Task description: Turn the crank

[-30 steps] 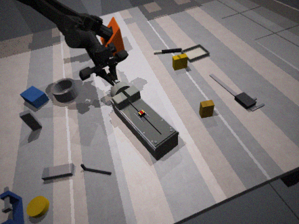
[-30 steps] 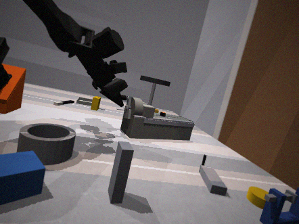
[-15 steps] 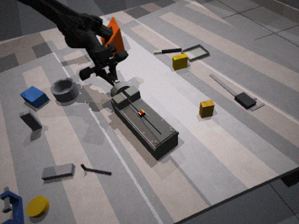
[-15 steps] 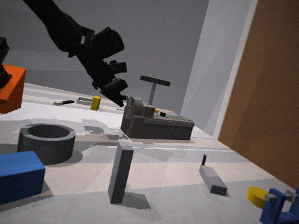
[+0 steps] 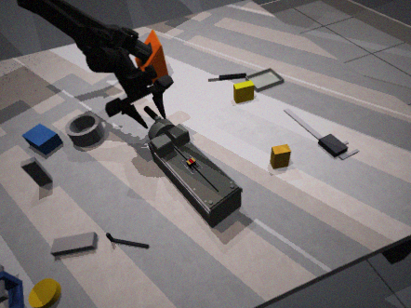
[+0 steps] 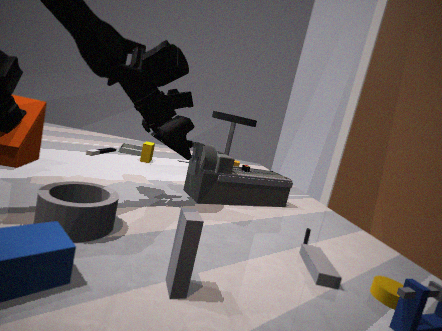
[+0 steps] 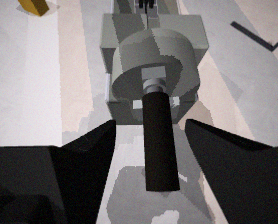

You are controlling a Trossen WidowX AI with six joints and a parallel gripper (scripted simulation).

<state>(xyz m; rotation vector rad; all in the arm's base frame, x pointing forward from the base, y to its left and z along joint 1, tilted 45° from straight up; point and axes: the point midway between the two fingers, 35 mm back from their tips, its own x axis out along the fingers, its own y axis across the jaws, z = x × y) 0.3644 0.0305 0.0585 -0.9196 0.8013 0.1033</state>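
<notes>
The dark crank handle is 2 cm behind my gripper tip, 1 cm to the right of it and 3 cm above it. Also, from my gripper tip: black hex key (26 cm ahead, 13 cm to the right, 8 cm below); then blue block (13 cm behind, 35 cm to the right, 7 cm below); then red pointer (15 cm ahead, 6 cm to the left, 1 cm below).
</notes>
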